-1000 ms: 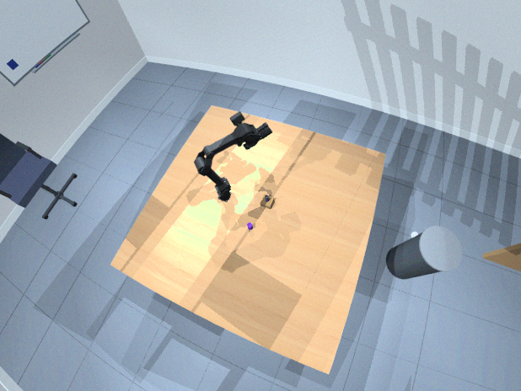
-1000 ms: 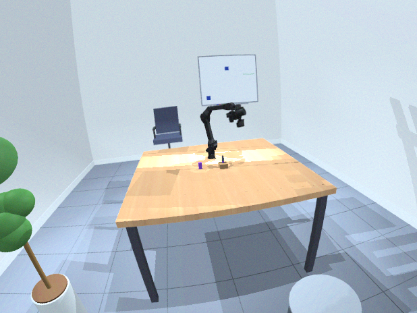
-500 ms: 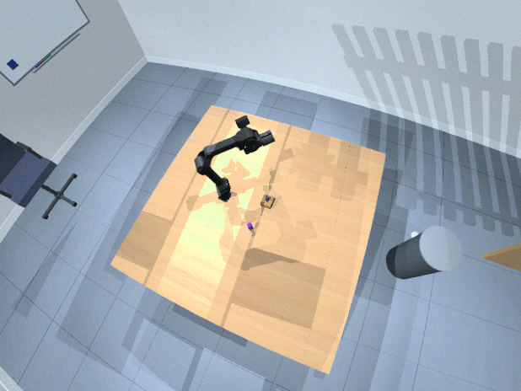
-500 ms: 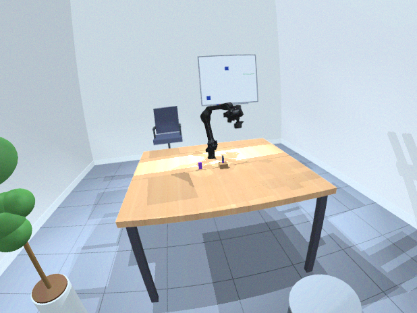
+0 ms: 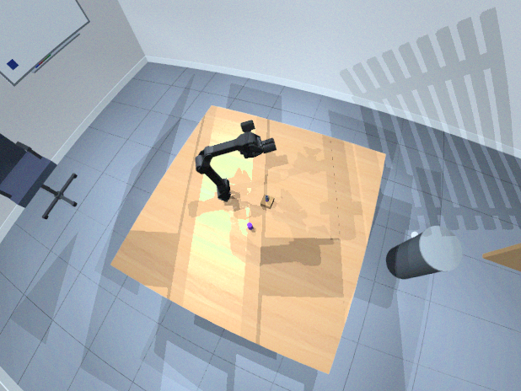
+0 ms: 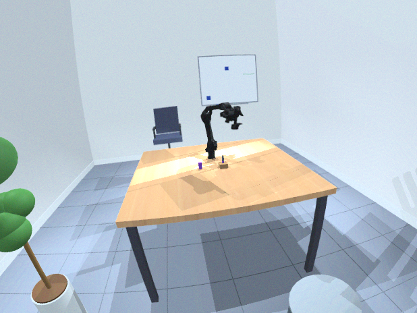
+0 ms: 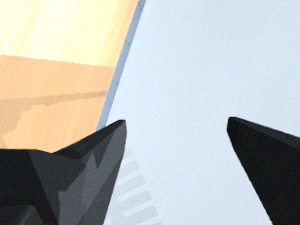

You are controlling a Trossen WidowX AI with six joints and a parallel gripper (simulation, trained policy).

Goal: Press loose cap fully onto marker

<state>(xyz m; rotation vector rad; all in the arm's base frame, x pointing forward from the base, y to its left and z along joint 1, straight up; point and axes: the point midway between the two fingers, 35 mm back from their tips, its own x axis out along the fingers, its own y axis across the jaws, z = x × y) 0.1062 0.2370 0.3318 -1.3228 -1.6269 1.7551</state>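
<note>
My gripper tip is now 13 cm short of the purple cap, 39 cm to the left of it and 29 cm above it. Also, from my gripper tip: holder block 16 cm ahead, 22 cm to the right, 30 cm below.
</note>
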